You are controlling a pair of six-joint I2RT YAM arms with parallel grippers.
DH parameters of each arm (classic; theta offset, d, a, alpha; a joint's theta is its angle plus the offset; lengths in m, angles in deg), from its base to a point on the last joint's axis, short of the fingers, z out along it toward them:
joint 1: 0 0.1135 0.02 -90
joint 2: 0 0 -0.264 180
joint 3: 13.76 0 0.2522 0
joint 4: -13.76 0 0.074 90
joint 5: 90 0 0 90
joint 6: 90 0.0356 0 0
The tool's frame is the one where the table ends.
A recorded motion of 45 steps. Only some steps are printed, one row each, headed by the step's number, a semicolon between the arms.
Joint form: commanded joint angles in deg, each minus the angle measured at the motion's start. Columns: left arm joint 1, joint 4, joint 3, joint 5, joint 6, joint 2; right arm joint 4, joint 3, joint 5, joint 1, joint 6, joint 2.
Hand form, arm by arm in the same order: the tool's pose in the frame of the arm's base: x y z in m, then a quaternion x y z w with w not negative. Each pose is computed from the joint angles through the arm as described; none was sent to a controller.
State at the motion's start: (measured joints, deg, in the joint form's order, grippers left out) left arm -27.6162 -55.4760 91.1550 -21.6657 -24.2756 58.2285; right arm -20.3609 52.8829 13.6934 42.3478 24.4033 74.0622
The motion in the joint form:
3: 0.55 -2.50 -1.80 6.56 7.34 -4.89; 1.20 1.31 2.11 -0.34 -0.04 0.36
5: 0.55 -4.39 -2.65 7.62 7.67 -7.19; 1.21 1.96 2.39 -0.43 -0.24 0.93
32: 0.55 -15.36 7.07 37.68 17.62 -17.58; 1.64 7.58 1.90 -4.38 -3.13 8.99
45: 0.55 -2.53 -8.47 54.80 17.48 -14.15; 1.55 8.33 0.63 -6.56 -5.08 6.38
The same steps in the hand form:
3: 0.1162 -0.0490 0.4773 -0.00071 0.82493 -0.10677 0.55505; 0.2170 0.1824 0.2707 -0.07927 0.89388 0.12772 0.42235
5: 0.1039 -0.0434 0.4740 0.00745 0.82751 -0.11105 0.55030; 0.2194 0.1837 0.2719 -0.07891 0.89335 0.12516 0.42431
32: 0.0006 -0.0114 0.4996 0.22265 0.74877 -0.28281 0.55659; 0.2571 0.1885 0.2654 -0.07571 0.90121 0.09442 0.41613
45: 0.0644 -0.0548 0.4624 0.29986 0.74105 -0.38392 0.46210; 0.2588 0.1757 0.2829 -0.07366 0.89056 0.10171 0.43718

